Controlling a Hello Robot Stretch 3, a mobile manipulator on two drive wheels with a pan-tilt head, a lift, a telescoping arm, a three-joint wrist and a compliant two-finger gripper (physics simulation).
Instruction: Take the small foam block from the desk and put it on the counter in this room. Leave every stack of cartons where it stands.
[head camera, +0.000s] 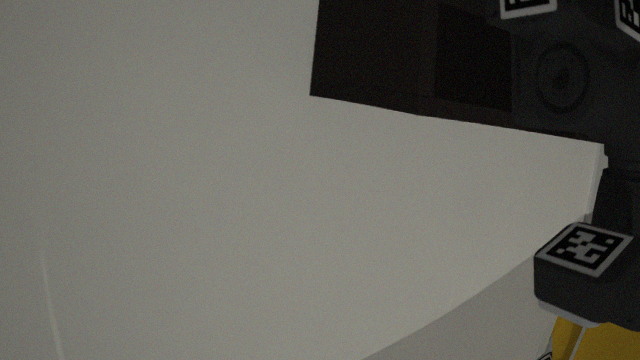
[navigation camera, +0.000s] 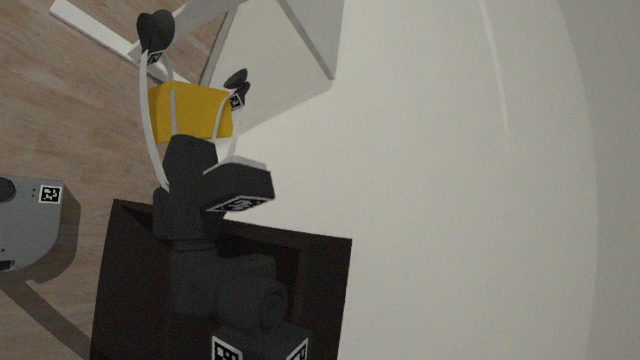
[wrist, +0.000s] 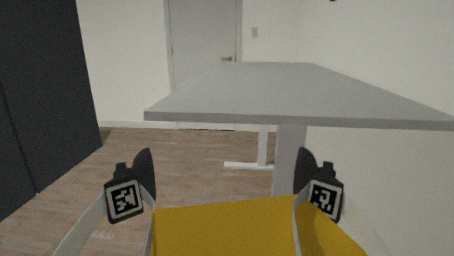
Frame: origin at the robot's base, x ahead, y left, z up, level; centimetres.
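Where they show: gripper, fingertip midpoint: (navigation camera: 205, 45).
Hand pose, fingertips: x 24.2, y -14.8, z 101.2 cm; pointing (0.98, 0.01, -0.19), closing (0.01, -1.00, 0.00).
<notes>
Things, the pixels of their centre, and the offset from my fingertips. "spot": a spot on its surface instead. Level surfaces: height alone.
- small foam block at the middle of its body: (head camera: 609, 346) (navigation camera: 194, 114) dy -1.4, dx -8.8, dz -1.0 cm
- grey table top at its surface level: dz -6.1 cm
- dark open-fronted cabinet at a spot on its surface: (head camera: 370, 55) spot: dy -33.5, dx -31.9, dz +4.9 cm
The small foam block (head camera: 607, 340) (navigation camera: 195, 112) (wrist: 225, 227) is yellow and sits between the finger straps of my gripper (navigation camera: 196, 56) (wrist: 224, 166), close to the palm. The gripper is shut on it and holds it in the air. In the head camera view, part of the block shows at the lower right and the fingertips are out of frame. A grey table top (navigation camera: 325, 30) (wrist: 240, 95) stands ahead of the fingers; I cannot tell whether it is the desk or the counter. No stack of cartons shows.
A dark open-fronted cabinet (head camera: 370, 55) (navigation camera: 325, 300) stands against the pale wall (head camera: 200, 175) (navigation camera: 450, 200), under my wrist. A tall dark cabinet (wrist: 40, 75) stands at the left and a door (wrist: 202, 40) beyond the table. My grey base (navigation camera: 30, 220) is on the wood floor.
</notes>
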